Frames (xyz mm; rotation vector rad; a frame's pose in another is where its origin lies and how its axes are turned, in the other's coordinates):
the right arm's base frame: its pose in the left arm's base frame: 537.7 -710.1 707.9 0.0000 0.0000 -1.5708
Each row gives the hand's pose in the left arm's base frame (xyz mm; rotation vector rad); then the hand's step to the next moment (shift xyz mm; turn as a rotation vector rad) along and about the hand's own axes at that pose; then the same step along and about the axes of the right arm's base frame.
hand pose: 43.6 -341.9 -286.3 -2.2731 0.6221 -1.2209
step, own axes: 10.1 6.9 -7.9 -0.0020 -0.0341 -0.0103
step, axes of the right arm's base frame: 12.9 -2.8 6.0 -0.0257 -0.0042 0.0243
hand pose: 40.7 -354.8 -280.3 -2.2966 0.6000 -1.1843
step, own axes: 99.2 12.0 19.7 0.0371 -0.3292 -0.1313
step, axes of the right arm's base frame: 62.5 66.9 44.5 -0.2091 -0.0375 0.2861
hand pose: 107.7 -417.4 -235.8 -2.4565 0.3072 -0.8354
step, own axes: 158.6 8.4 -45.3 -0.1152 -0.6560 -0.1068
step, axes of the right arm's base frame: 83.6 95.9 105.3 -0.5486 -0.1271 0.3713
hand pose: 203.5 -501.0 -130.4 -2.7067 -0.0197 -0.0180
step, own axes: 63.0 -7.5 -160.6 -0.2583 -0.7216 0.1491
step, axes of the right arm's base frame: 60.2 61.3 149.8 -0.7143 -0.2689 0.1646
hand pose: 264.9 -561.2 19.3 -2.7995 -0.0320 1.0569
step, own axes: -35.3 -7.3 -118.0 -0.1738 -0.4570 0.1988
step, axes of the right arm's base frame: 10.8 51.4 111.6 -0.4654 -0.2467 0.0336
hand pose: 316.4 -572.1 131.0 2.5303 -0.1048 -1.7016
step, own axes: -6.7 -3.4 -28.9 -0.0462 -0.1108 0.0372
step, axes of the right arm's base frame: -5.2 24.3 16.6 -0.1137 -0.0512 0.0160
